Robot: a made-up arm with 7 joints. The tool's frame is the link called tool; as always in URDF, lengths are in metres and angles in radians.
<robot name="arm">
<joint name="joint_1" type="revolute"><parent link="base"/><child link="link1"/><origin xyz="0.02 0.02 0.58" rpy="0 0 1.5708"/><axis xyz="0 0 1"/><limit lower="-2.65" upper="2.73"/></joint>
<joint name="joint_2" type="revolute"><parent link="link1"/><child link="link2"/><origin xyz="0.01 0.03 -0.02" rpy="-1.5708 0 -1.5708"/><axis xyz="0 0 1"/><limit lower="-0.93" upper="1.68"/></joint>
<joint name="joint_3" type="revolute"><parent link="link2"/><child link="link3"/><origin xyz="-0.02 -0.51 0.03" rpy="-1.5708 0 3.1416"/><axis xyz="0 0 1"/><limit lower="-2.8" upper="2.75"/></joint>
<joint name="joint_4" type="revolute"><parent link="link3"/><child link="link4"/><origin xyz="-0.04 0.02 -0.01" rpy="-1.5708 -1.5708 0"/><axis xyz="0 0 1"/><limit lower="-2.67" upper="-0.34"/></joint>
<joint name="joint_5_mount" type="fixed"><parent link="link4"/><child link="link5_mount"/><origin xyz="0.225 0.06 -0.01" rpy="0 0 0"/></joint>
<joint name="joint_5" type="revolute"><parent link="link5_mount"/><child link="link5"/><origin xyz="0.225 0.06 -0.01" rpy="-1.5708 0 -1.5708"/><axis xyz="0 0 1"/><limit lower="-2.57" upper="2.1"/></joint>
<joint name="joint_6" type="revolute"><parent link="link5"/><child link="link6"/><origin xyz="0.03 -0.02 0.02" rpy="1.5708 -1.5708 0"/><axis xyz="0 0 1"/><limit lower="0.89" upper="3.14"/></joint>
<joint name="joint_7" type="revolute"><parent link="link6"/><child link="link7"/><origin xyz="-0.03 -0.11 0" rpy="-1.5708 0 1.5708"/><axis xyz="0 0 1"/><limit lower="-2.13" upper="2.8"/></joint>
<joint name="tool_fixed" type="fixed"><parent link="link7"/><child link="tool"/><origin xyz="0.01 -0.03 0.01" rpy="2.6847 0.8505 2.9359"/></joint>
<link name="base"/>
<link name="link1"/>
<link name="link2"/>
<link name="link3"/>
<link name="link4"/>
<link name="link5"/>
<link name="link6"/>
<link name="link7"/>
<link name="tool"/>
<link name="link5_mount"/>
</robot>
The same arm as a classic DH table. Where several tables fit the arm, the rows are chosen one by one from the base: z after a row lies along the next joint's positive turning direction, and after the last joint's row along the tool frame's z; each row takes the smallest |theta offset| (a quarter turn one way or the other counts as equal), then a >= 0, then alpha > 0; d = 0 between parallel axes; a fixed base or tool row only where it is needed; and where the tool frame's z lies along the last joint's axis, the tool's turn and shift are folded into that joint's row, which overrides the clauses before.
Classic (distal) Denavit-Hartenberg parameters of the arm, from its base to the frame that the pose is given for. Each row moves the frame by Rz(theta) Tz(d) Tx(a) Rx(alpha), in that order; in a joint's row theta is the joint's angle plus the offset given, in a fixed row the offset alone. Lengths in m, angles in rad.
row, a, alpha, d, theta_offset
base (fixed), 0.0283, 0, 0, 0.7854
joint_1, -0.03, -1.5708, 0.56, -0.7854
joint_2, -0.02, 1.5708, 0.04, 0
joint_3, 0.04, 1.5708, 0.5, 0
joint_4, -0.12, -1.5708, 0, 0
joint_5, 0.03, 1.5708, 0.47, 0
joint_6, 0.11, 1.5708, 0.02, 0
joint_7, -0.0316, 2.2043, 0.0388, -1.1973
tool (fixed), 0, 0, -0.002, -1.2014
Joint limits (rad, base to tool): -2.65..2.73 -0.93..1.68 -2.8..2.75 -2.67..-0.34 -2.57..2.1 0.89..3.14 -2.13..2.8

